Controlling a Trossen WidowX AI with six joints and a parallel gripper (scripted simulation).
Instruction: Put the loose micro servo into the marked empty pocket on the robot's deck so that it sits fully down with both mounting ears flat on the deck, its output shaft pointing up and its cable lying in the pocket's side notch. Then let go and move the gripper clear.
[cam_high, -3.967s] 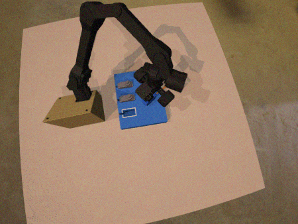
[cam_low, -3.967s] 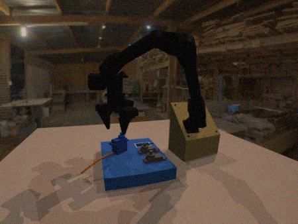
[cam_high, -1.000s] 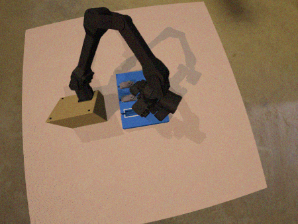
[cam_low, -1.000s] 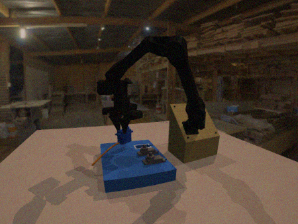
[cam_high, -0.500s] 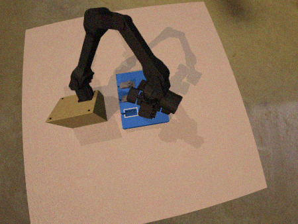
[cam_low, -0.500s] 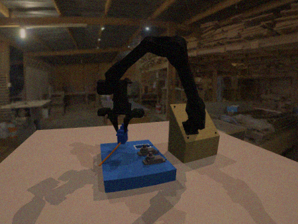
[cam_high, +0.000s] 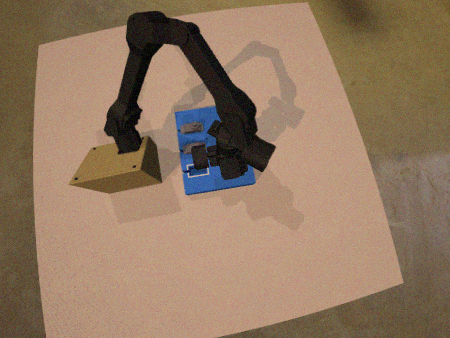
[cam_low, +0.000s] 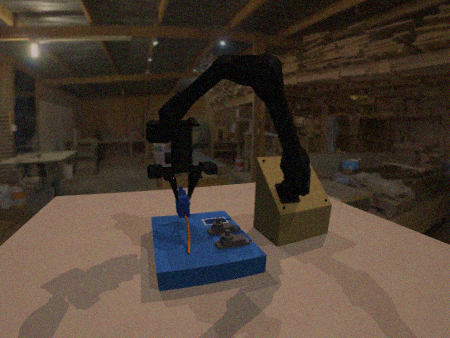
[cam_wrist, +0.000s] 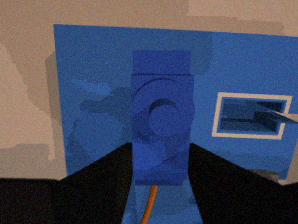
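My gripper tip is now 10 mm short of the blue deck, 70 mm to the right of it and 100 mm above it.
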